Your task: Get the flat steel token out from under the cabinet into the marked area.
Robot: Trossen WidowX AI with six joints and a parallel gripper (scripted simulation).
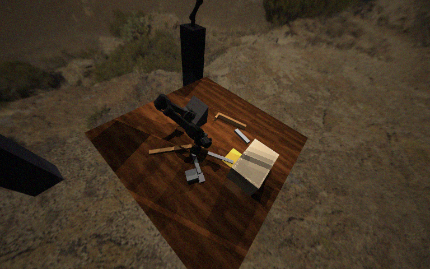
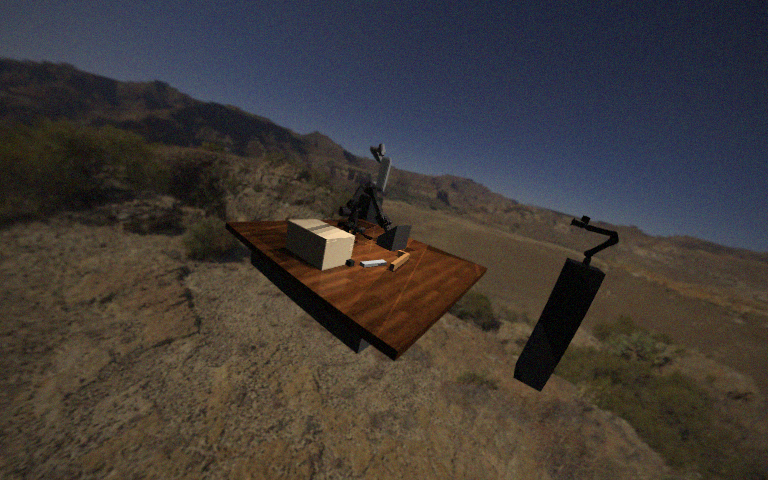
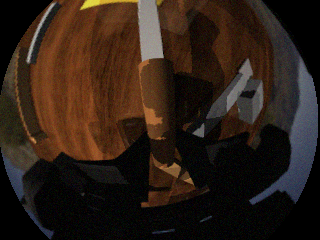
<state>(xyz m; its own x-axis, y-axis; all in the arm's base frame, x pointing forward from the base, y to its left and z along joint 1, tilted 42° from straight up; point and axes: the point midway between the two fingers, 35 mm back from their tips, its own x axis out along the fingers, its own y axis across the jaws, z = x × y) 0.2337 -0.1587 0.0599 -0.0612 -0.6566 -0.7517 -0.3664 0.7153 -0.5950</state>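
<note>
My gripper tip is now 12 cm short of the grey scraper and 12 cm to the left of it. The rest, counted from my gripper tip: steel token 35 cm ahead, 14 cm to the left, 1 cm below; then wooden stick 14 cm behind, 14 cm to the right; then grey block 11 cm ahead, 18 cm to the right, 1 cm above.
</note>
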